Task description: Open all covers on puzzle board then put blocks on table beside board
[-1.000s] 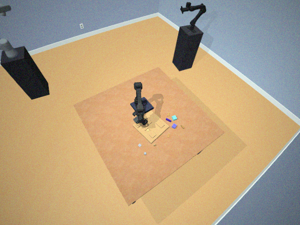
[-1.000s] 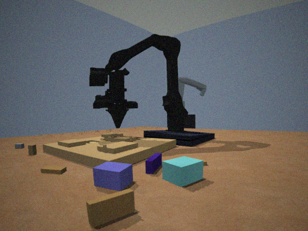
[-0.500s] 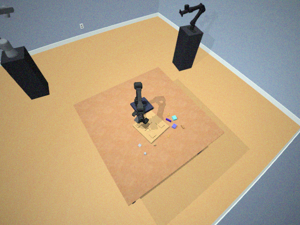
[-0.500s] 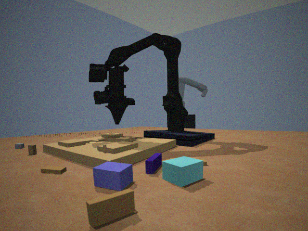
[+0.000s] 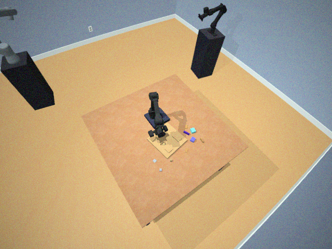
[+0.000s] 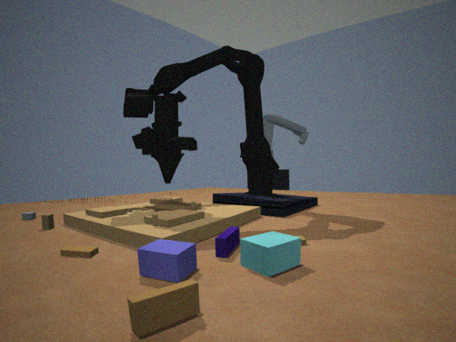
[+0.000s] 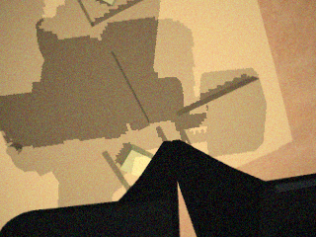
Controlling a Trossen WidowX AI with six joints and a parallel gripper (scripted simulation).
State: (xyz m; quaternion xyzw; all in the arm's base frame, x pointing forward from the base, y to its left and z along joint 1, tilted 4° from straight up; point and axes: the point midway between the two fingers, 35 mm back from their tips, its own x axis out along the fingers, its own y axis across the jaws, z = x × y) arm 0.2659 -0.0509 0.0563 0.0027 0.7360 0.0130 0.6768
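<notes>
The tan puzzle board lies 70 mm to the left of my gripper tip, 60 mm ahead of it and 50 mm below it. The rest, counted from my gripper tip: small grey block: 320 mm ahead, 110 mm to the right, 70 mm below; then dark purple block: 310 mm to the left, 60 mm below, 60 mm ahead; then cyan block: 380 mm to the left, 60 mm below, 60 mm ahead.
</notes>
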